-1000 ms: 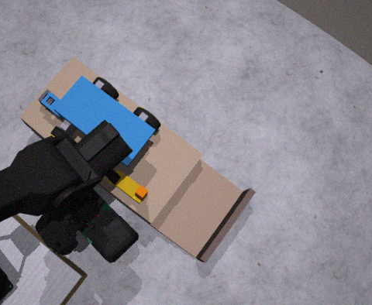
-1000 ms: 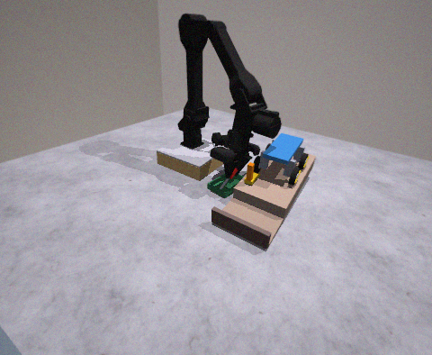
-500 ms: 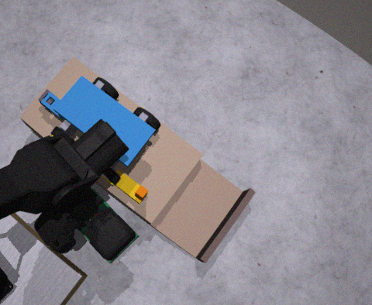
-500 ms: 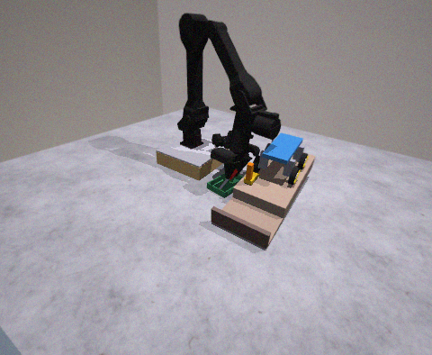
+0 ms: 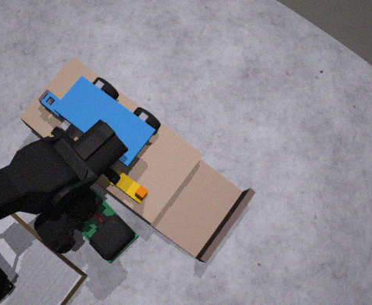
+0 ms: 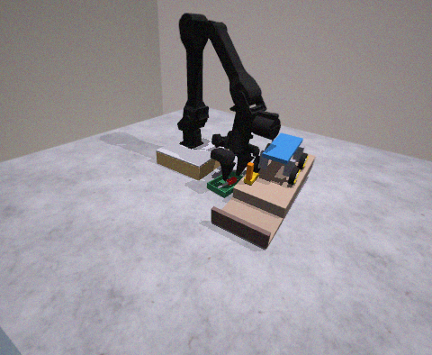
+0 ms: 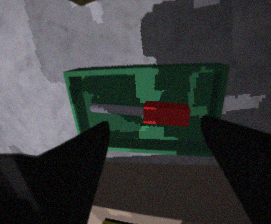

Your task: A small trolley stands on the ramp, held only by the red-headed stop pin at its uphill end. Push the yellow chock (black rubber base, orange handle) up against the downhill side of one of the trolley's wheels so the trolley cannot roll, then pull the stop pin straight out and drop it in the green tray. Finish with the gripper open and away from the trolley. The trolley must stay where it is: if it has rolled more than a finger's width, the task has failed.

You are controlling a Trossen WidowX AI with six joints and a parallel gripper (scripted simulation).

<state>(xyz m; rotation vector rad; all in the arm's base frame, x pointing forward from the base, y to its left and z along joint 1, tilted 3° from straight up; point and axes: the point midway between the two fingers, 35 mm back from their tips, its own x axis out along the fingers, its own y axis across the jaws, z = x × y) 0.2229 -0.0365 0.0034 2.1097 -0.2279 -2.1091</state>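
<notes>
Right now the red-headed stop pin is 10 mm to the right of my gripper tip and 20 mm below it. Round my gripper tip: green tray (10 mm to the right, 40 mm below); yellow chock (80 mm ahead, 10 mm to the right, 50 mm above); blue trolley (110 mm ahead, 90 mm to the left, 80 mm above).
</notes>
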